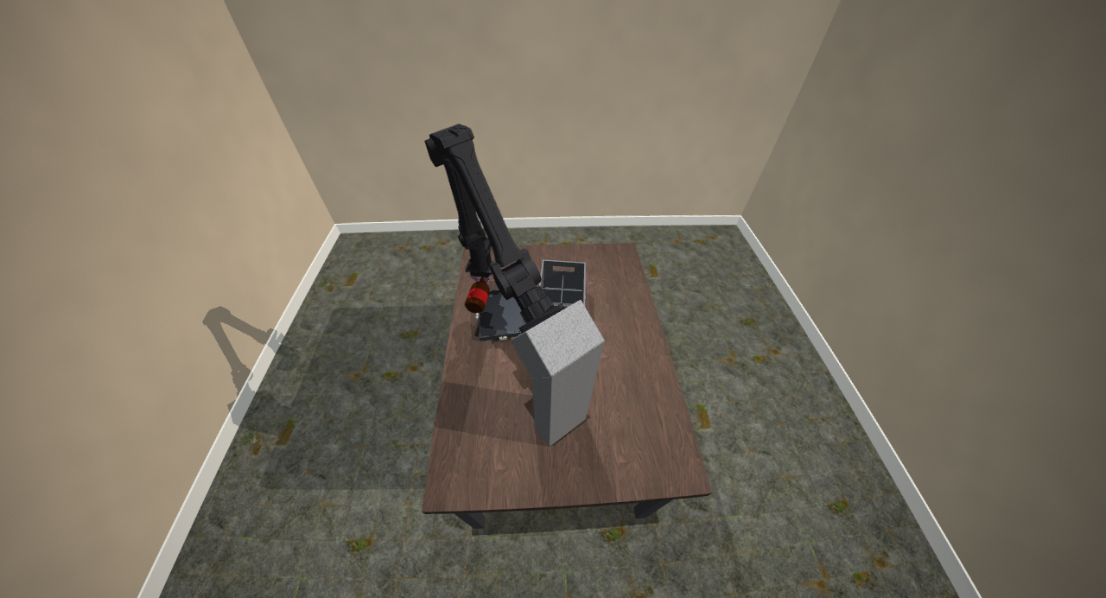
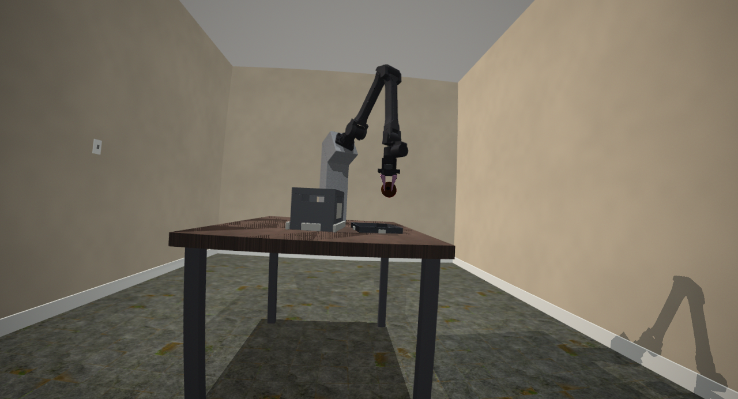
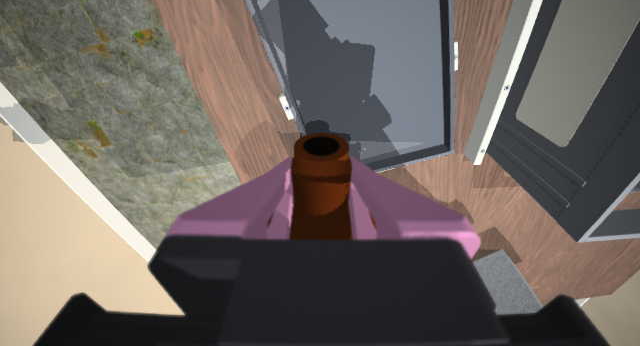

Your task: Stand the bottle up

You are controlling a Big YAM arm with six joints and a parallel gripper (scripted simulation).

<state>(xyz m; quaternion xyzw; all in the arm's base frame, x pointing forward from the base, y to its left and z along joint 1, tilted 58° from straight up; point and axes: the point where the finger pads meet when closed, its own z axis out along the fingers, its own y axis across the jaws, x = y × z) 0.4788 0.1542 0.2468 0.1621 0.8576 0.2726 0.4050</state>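
Right now my hand is 50 mm past the brown bottle. Round my hand: dark grey tray: 180 mm below, 50 mm to the right, 10 mm behind; dark crate: 310 mm to the right, 110 mm below, 20 mm ahead.
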